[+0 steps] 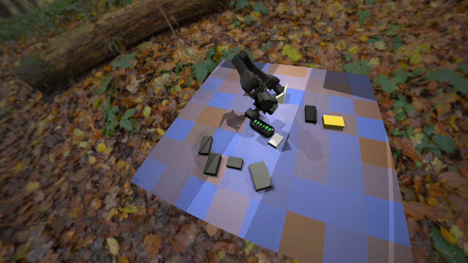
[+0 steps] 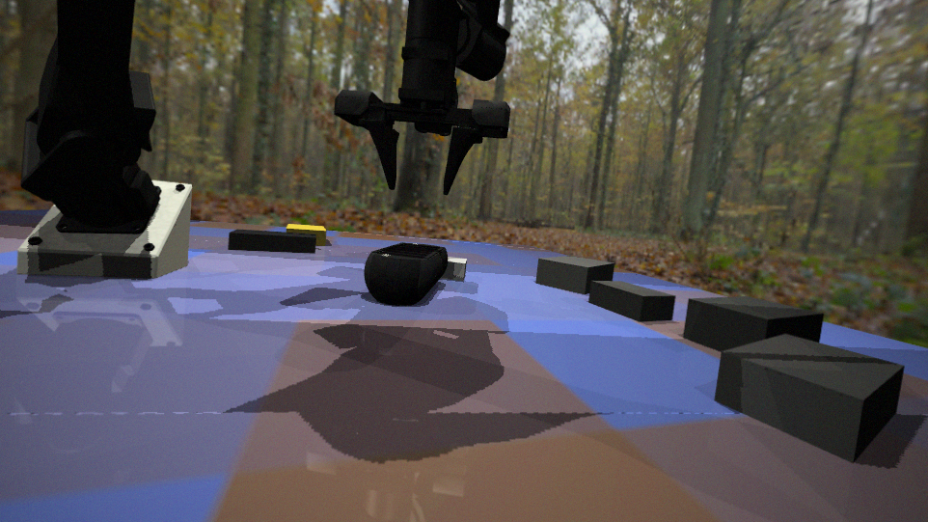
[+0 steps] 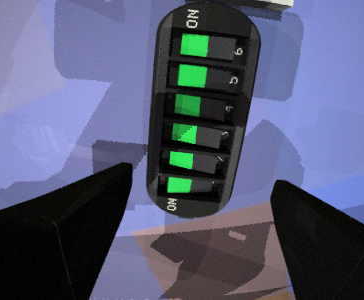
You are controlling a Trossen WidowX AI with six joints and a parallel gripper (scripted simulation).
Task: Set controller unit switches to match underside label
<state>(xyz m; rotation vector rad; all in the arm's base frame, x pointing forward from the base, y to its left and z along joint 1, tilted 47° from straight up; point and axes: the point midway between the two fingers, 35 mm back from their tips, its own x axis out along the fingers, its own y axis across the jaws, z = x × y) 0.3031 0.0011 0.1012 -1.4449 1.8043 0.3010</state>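
The white block lies 60 mm ahead of my gripper tip, 100 mm to the left of it and 100 mm below it. Also, from my gripper tip: dark block: 180 mm behind, 280 mm to the left, 100 mm below; yellow block: 140 mm behind, 410 mm to the left, 100 mm below.
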